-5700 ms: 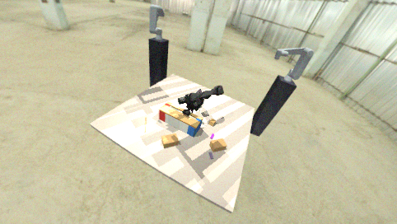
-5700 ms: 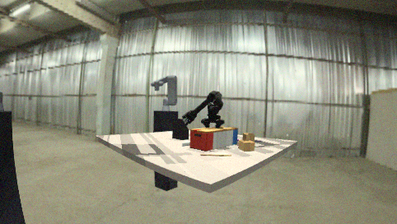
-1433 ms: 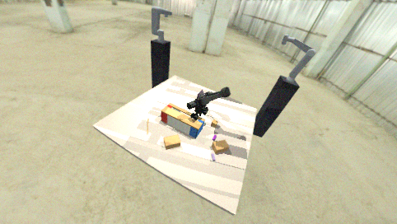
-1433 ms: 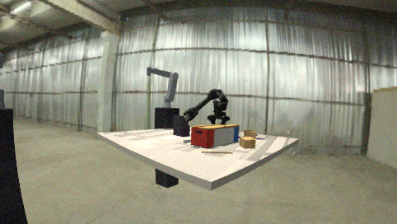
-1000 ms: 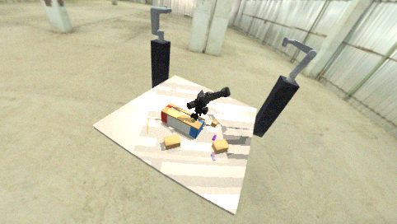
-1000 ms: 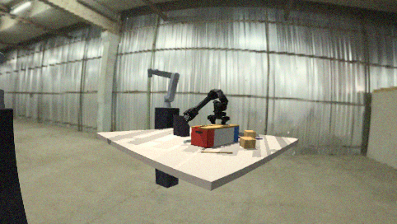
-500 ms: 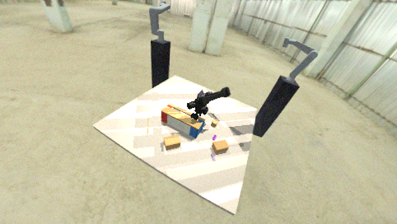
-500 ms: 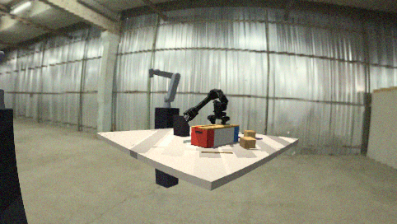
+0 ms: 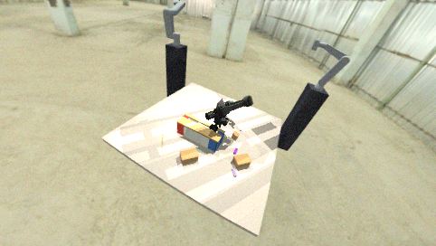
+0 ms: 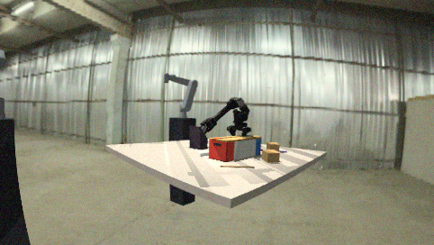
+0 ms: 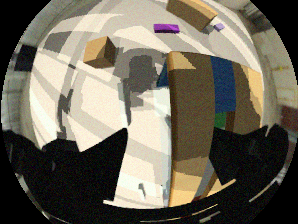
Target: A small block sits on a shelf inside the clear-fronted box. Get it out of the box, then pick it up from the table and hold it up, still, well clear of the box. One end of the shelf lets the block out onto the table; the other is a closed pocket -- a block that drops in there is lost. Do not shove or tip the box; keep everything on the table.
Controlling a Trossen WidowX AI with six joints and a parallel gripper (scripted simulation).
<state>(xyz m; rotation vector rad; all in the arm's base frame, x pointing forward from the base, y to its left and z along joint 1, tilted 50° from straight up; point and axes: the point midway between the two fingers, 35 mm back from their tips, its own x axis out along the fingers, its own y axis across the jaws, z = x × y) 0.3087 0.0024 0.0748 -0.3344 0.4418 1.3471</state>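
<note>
Right now my gripper tip is 7 cm short of the green block. Also, from my gripper tip: thin stick (40 cm to the right, 23 cm ahead, 9 cm below); then clear-fronted box (13 cm to the right, 3 cm below, 2 cm ahead).
</note>
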